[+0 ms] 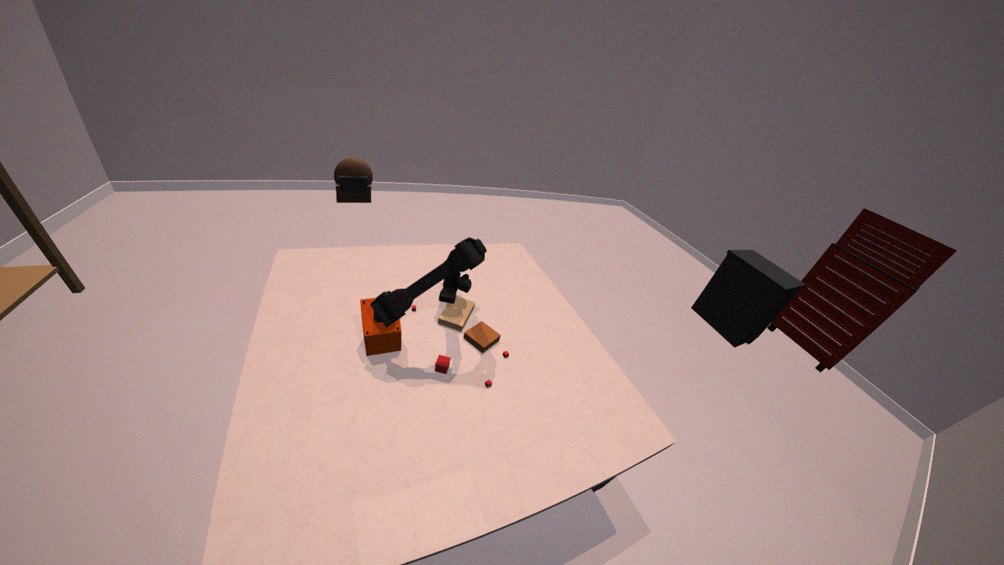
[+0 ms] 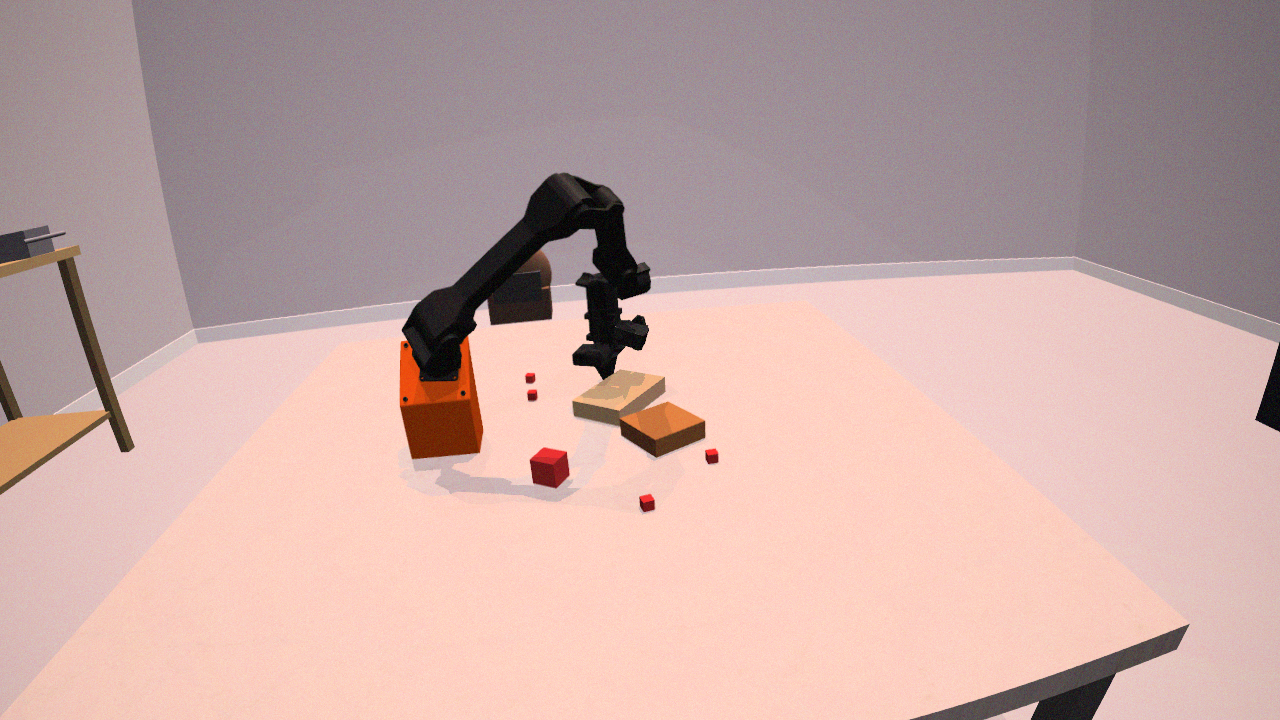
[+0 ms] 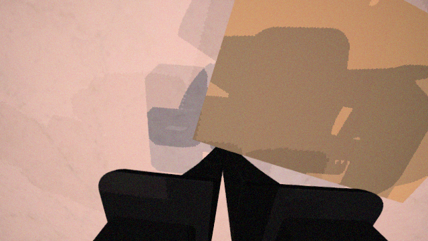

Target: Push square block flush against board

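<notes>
The tan board is 8 cm to the right of my gripper tip, 2 cm ahead of it and 1 cm above it. Round my gripper tip: red cube: 33 cm to the right, 10 cm behind, 1 cm above; then brown square block: 22 cm to the right, 8 cm ahead, 1 cm above.
</notes>
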